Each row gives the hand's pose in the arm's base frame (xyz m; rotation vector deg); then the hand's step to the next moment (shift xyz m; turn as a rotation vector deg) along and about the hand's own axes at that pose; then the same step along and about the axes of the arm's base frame.
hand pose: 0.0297 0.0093 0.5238 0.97 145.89 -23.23
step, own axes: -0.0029 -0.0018 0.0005 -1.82 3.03 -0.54
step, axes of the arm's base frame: 0.0025 -0.0017 0.0016 1.55 3.18 0.54
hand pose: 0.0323 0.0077 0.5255 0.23 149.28 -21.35
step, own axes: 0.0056 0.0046 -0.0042 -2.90 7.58 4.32
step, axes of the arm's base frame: -0.0066 0.0052 -0.0004 5.16 6.35 -4.19
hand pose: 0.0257 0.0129 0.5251 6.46 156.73 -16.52
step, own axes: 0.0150 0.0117 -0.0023 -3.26 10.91 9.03
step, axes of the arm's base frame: -0.0133 0.0125 -0.0059 7.62 8.57 -8.93
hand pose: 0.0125 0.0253 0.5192 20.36 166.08 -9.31
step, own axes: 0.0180 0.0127 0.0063 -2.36 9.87 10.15
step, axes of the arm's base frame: -0.0126 0.0155 -0.0112 6.73 7.62 -10.13
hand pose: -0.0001 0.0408 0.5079 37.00 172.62 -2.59
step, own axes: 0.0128 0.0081 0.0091 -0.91 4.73 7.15
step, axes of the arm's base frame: -0.0079 0.0122 -0.0100 3.14 3.65 -7.15
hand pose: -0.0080 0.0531 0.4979 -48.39 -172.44 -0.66
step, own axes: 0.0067 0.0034 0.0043 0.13 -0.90 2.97
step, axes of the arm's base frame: -0.0040 0.0064 -0.0042 -0.62 -0.67 -2.97
